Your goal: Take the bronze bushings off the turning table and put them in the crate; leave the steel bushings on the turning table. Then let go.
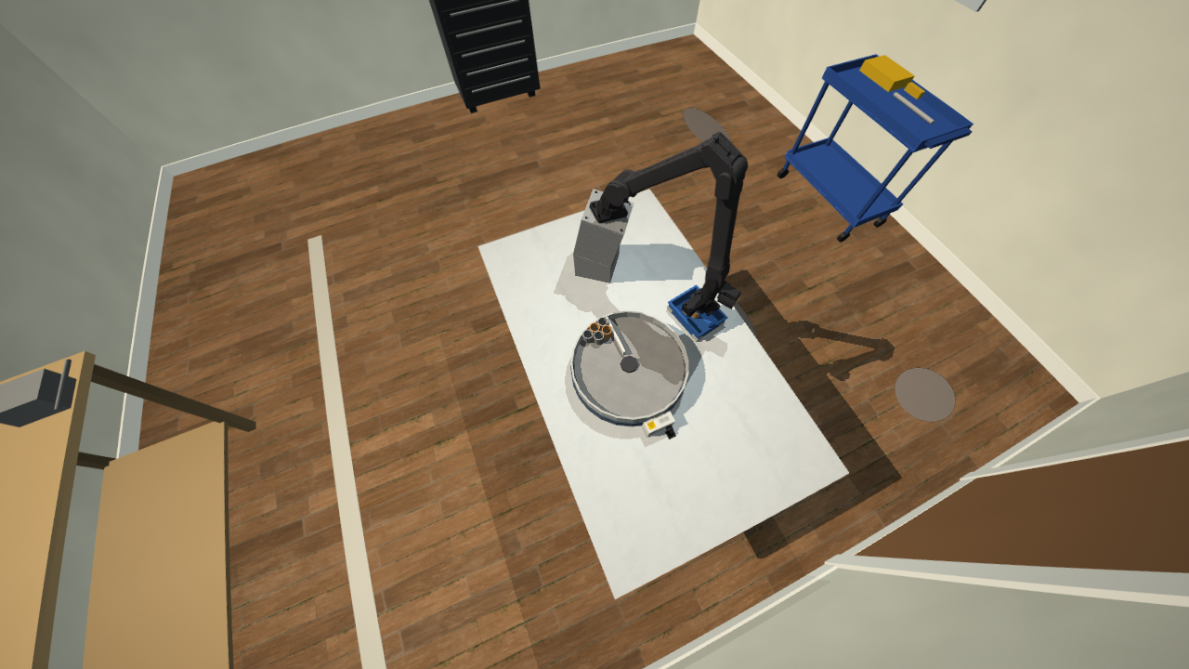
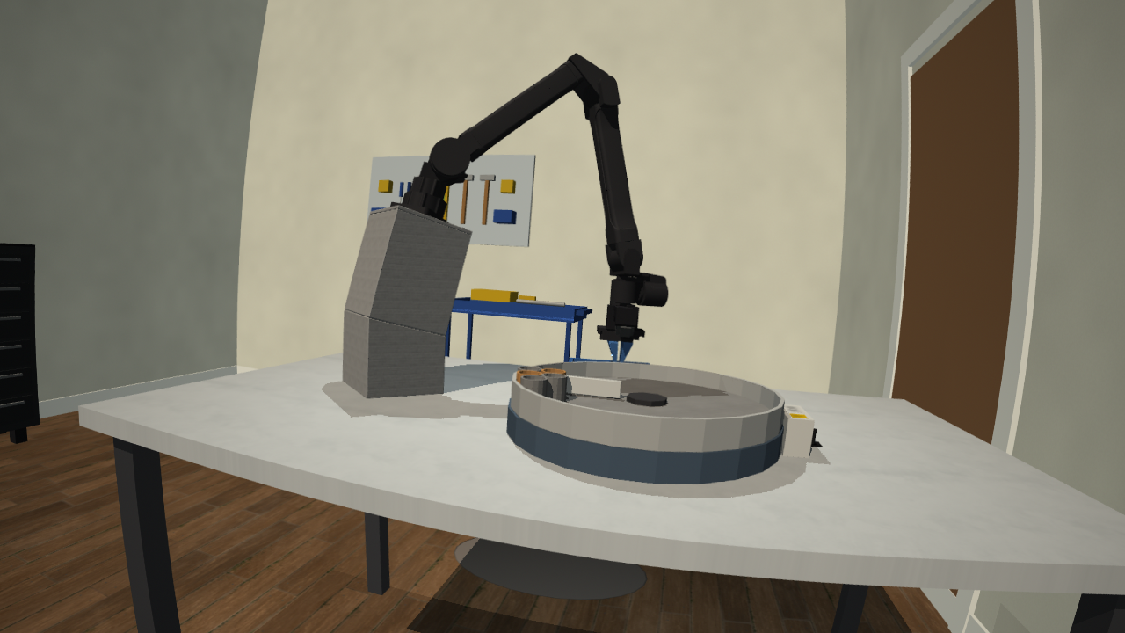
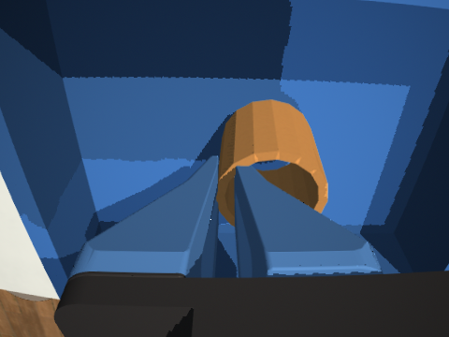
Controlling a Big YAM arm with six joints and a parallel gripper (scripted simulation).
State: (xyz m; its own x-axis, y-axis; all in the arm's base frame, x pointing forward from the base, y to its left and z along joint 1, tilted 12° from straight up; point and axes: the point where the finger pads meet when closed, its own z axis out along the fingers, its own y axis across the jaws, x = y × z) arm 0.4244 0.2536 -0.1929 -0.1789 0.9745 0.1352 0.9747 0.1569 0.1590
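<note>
The blue crate is 2 cm below my hand and 2 cm behind it. From my hand the other things lie so: round grey turning table (35 cm to the right, 8 cm ahead, 1 cm above).
</note>
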